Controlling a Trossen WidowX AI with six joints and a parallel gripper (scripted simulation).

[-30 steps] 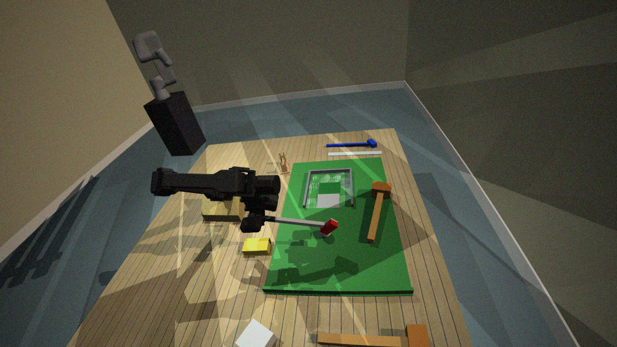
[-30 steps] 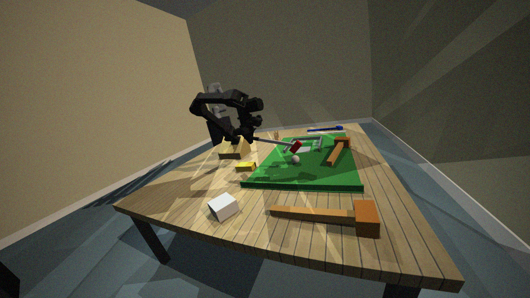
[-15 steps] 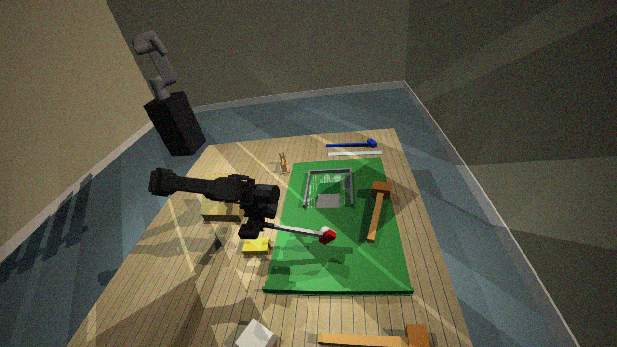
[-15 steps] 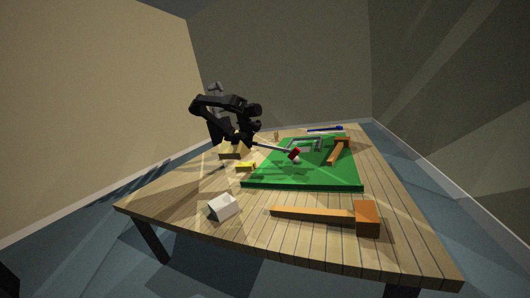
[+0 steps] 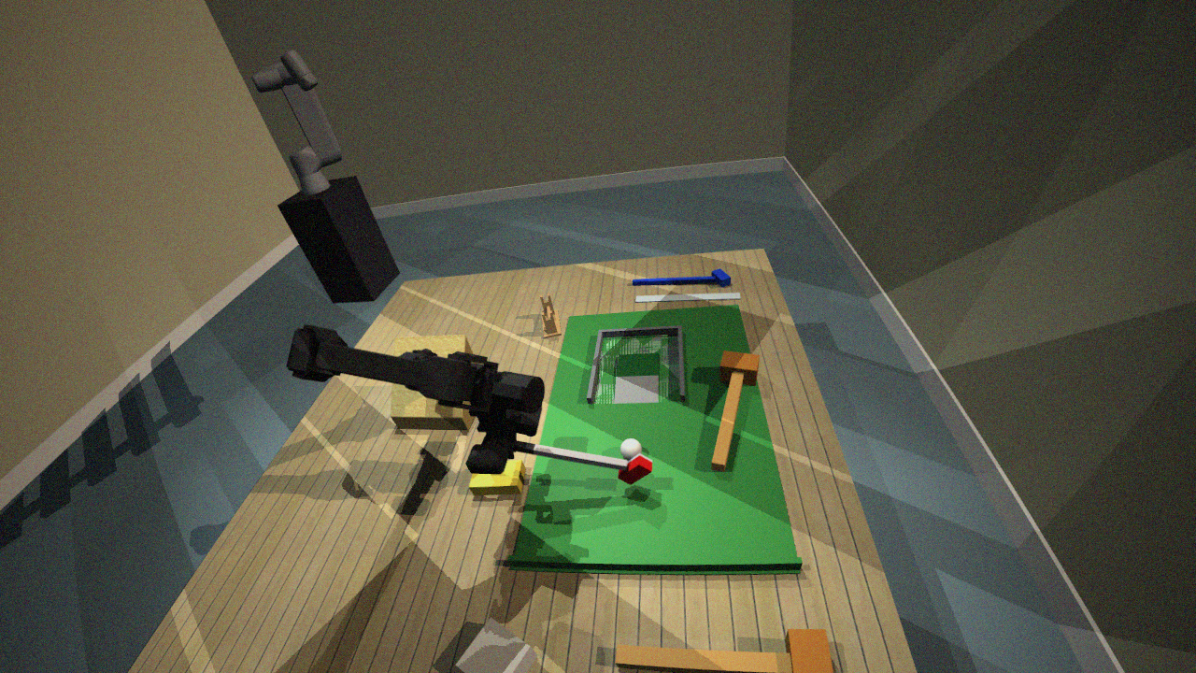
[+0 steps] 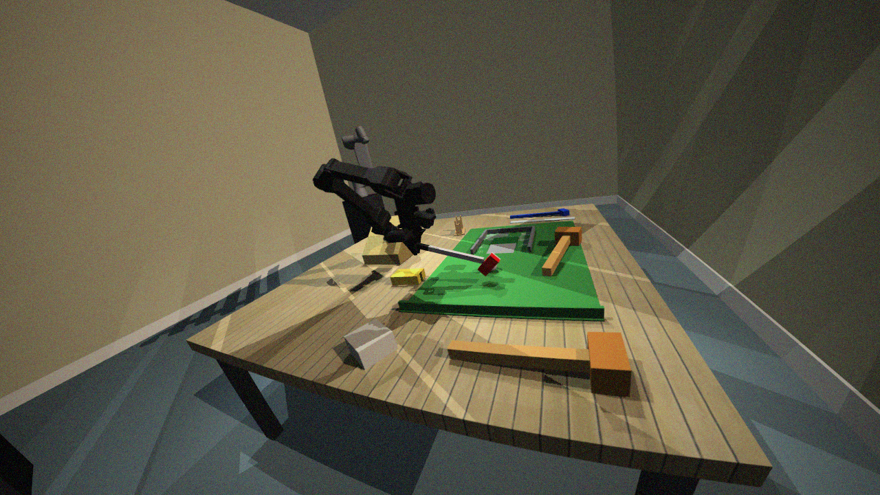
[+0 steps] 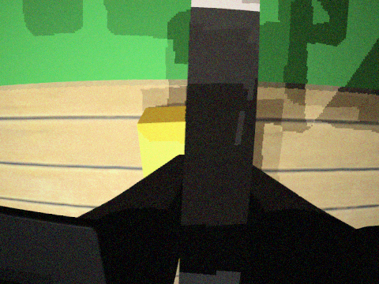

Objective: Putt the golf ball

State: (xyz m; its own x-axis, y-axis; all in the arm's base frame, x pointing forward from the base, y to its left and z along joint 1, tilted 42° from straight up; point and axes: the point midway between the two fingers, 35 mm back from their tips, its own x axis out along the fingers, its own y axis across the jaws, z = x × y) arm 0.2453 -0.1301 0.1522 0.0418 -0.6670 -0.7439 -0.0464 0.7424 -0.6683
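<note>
The yellow block is 8 cm below my gripper tip and 6 cm behind it. Round my gripper tip: green mat 23 cm ahead, 21 cm to the left, 9 cm below; then white golf ball 21 cm ahead, 8 cm to the left, 7 cm below; then red putter 12 cm ahead, 1 cm to the left.
</note>
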